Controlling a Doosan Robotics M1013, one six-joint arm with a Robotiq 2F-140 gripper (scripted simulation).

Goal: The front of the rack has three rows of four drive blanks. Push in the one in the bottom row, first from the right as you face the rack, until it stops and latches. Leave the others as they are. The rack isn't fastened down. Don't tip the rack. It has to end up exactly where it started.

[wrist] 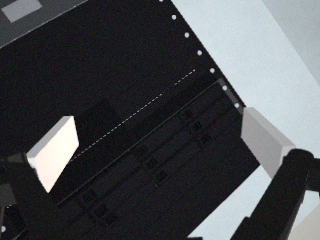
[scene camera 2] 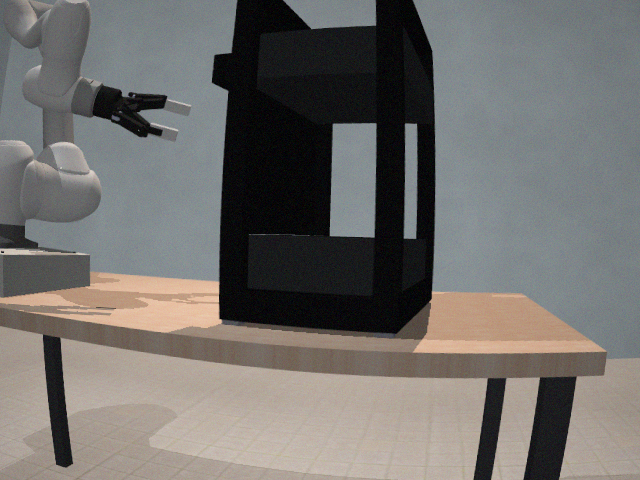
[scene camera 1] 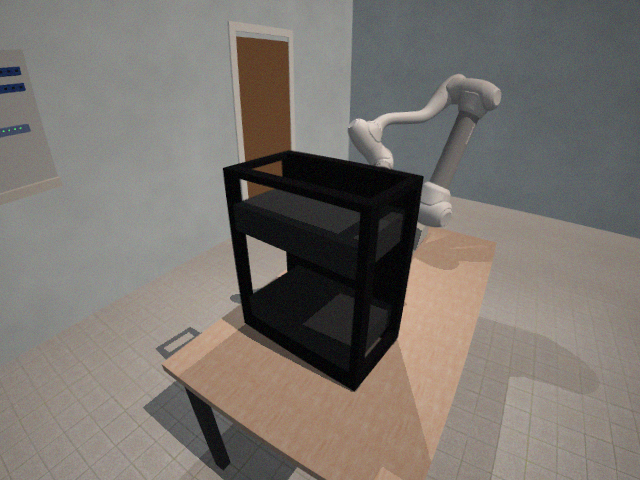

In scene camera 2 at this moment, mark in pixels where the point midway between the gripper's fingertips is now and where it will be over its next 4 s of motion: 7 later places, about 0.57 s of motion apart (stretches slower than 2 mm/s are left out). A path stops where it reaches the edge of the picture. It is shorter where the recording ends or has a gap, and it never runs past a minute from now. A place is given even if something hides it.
My gripper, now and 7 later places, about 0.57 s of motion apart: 183,122; 181,101; 170,93; 161,91; 159,91; 164,90; 186,85; 193,83
